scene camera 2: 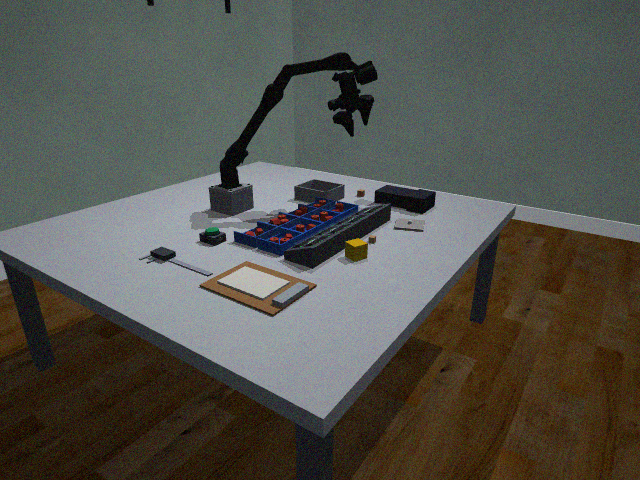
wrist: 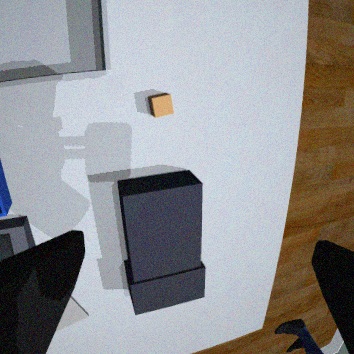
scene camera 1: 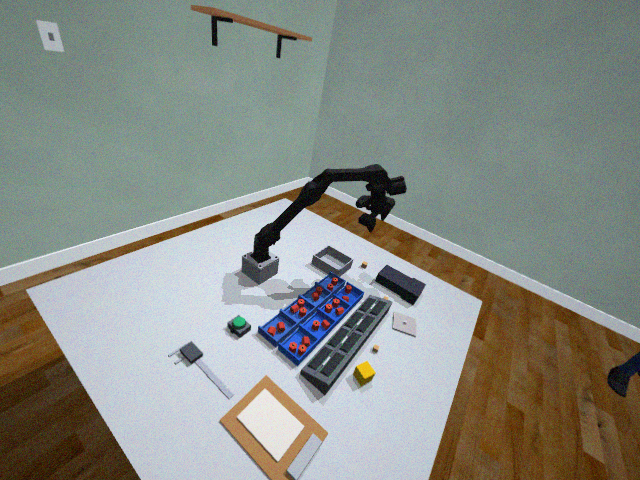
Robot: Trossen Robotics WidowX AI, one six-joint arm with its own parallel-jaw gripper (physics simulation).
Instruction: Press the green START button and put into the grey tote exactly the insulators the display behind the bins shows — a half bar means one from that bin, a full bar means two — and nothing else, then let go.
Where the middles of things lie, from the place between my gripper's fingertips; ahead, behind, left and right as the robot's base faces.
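I see the grey tote (scene camera 1: 328,259) 24 cm below my hand, 12 cm behind it and 9 cm to the right of it. The black box (scene camera 2: 419,201) is 24 cm below my hand as well, though 7 cm to the left of it and 17 cm ahead of it. As for the small tool (scene camera 1: 190,351), it is 80 cm to the right of my hand, 2 cm ahead of it and 26 cm below it.
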